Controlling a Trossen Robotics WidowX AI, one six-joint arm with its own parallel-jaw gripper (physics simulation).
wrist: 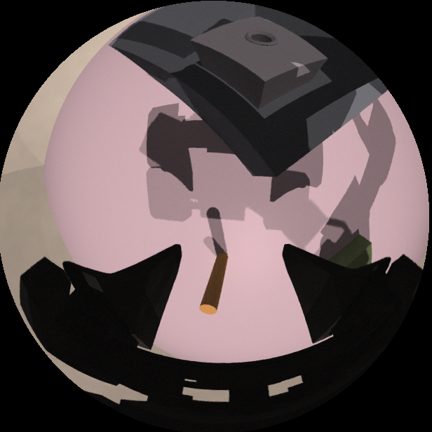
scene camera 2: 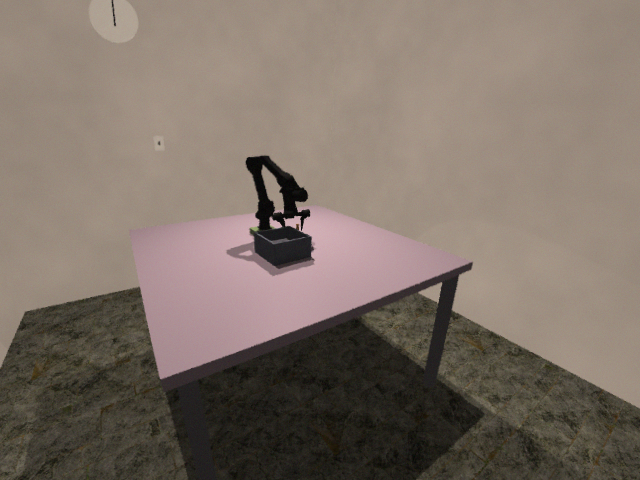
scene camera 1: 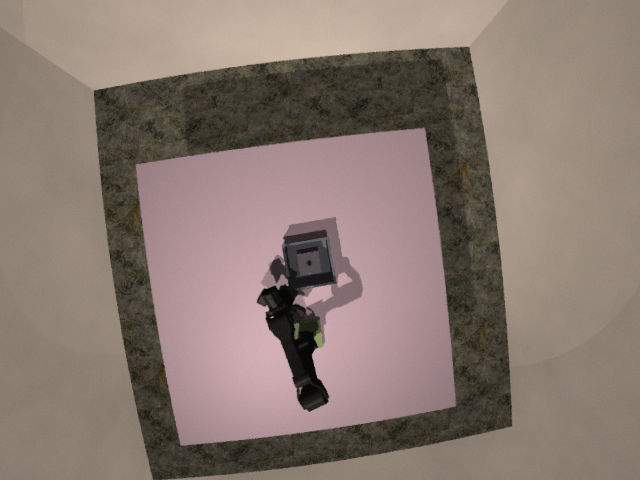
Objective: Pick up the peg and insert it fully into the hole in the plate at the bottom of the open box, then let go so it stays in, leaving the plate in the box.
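Frame: origin at the arm's base, x ahead, y left, z up, level; centimetres.
Seen in the pictures: arm's base, origin of the base link: (scene camera 2: 264, 228) (scene camera 1: 305, 339).
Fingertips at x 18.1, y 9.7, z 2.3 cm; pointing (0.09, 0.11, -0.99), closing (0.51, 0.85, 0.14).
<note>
Pixels of each thing's top centre, then the offset from my fingertips to it. Level surfaces: height alone.
- peg, middle of its top: (scene camera 2: 297, 224) dx -2.8, dy +3.4, dz +2.6 cm
- open dark grey box, middle of its top: (scene camera 1: 309, 264) (scene camera 2: 282, 234) dx +14.7, dy -12.0, dz +4.3 cm
- grey plate, middle of its top: (scene camera 1: 309, 263) dx +14.7, dy -12.0, dz +0.6 cm
- pink table, its level: dz -5.4 cm
The peg (scene camera 2: 297, 226) (wrist: 215, 282) is a slim brown cylinder with a light orange top. It stands upright on the table beside the box. My gripper (scene camera 2: 292, 227) (wrist: 233, 250) is open and points down, with nothing held. In the wrist view the peg shows between the two spread fingers, nearer the left one, touching neither. The open dark grey box (scene camera 1: 332, 260) (scene camera 2: 279, 250) (wrist: 230, 127) stands close to the gripper. The grey plate (scene camera 1: 302, 268) (wrist: 230, 45) lies in the box, with a round hole near its middle. In scene camera 1 the arm hides the peg.
The arm's green base (scene camera 1: 318, 339) (scene camera 2: 254, 230) (wrist: 357, 252) sits on the pink table (scene camera 1: 372, 180) (scene camera 2: 361, 268). The box's raised walls are close to the peg and fingers. Shadows of the arm and gripper fall across the table around the box.
</note>
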